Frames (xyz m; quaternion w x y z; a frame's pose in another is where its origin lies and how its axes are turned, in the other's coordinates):
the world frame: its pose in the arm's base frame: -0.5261 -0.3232 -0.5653 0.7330 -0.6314 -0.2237 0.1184
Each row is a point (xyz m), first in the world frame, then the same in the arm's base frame.
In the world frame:
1: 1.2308 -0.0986 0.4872
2: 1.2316 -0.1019 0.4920
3: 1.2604 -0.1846 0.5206
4: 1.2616 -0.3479 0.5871
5: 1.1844 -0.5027 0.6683
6: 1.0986 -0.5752 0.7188
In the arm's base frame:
1: 0.3037 0.6460 -0.1992
2: 0.3017 0.6500 -0.1954
3: 0.3042 0.6737 -0.1064
4: 0.2557 0.7037 0.0605
5: 0.1327 0.7123 0.2065
6: 0.0259 0.7046 0.2674

